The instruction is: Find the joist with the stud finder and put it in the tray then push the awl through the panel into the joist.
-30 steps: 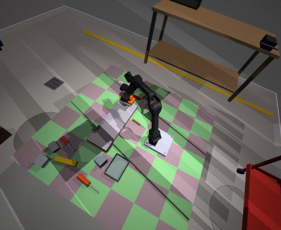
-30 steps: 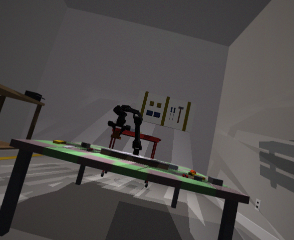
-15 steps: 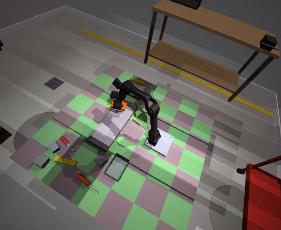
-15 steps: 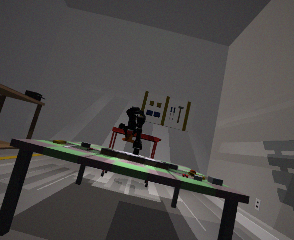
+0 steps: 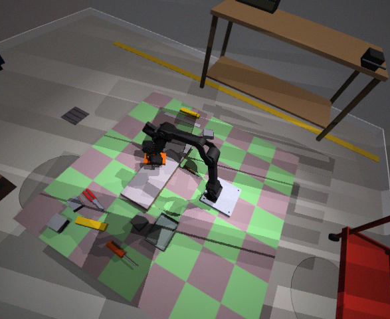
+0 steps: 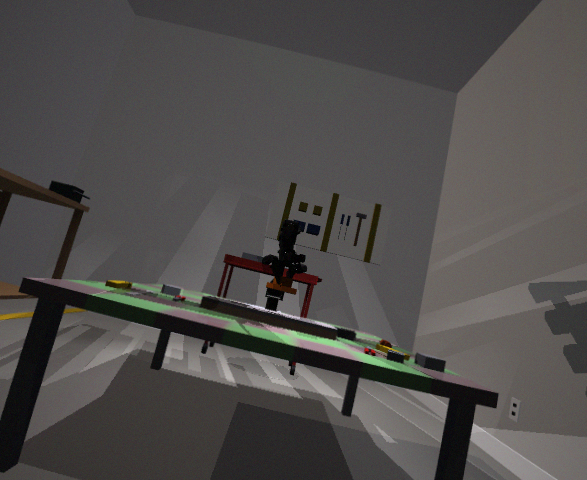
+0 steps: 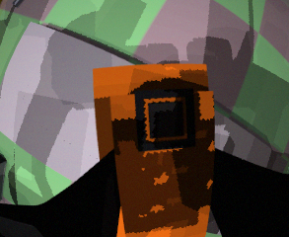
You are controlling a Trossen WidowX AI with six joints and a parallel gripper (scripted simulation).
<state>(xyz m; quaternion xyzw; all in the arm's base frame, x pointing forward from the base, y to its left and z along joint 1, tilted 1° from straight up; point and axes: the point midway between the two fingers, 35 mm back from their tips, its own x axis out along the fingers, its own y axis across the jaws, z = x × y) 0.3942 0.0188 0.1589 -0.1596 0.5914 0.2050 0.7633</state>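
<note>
My gripper tip is 290 mm to the right of the glass-like tray, 240 mm past it and 140 mm above it. The rest, counted from my gripper tip: awl 220 mm behind, 150 mm below, 120 mm to the right; ruler 500 mm to the right, 150 mm below, 70 mm ahead; orange stud finder 20 mm above, 10 mm ahead.
</note>
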